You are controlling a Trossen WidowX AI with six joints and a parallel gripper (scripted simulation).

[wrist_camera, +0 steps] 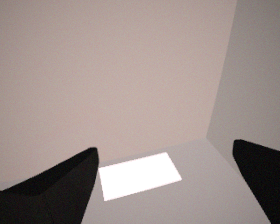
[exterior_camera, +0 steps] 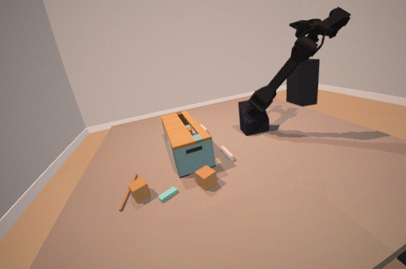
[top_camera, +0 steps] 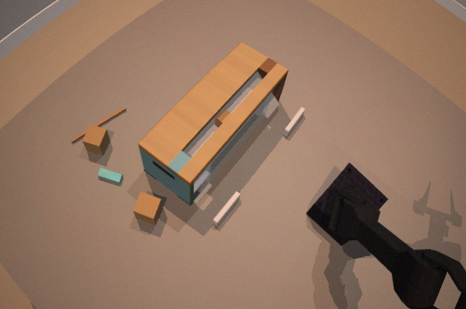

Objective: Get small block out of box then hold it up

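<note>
The brown block lies 63 cm ahead of my gripper tip, 42 cm below it and 18 cm to the left of it. From my gripper tip the other things lie so: thin brown stick: 86 cm ahead, 50 cm below, 41 cm to the left; box: 62 cm ahead, 44 cm below, 18 cm to the left; teal bar: 72 cm ahead, 50 cm below, 47 cm to the left.
</note>
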